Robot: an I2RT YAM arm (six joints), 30 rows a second.
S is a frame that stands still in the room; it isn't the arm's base.
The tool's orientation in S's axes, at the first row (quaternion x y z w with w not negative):
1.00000, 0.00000, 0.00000, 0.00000
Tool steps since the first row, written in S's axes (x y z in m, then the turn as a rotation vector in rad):
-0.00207, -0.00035, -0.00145, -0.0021, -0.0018, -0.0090
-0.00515, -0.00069, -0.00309, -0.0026, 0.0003, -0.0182
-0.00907, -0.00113, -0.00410, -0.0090, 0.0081, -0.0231
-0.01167, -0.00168, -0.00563, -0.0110, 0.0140, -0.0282
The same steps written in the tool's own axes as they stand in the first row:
-0.00207, 0.00035, 0.00145, -0.0021, 0.0018, 0.0090
-0.00515, 0.00069, 0.00309, -0.0026, -0.0003, 0.0182
-0.00907, 0.00113, 0.00410, -0.0090, -0.0081, 0.0231
-0.01167, 0.00168, 0.00563, -0.0110, -0.0140, 0.0282

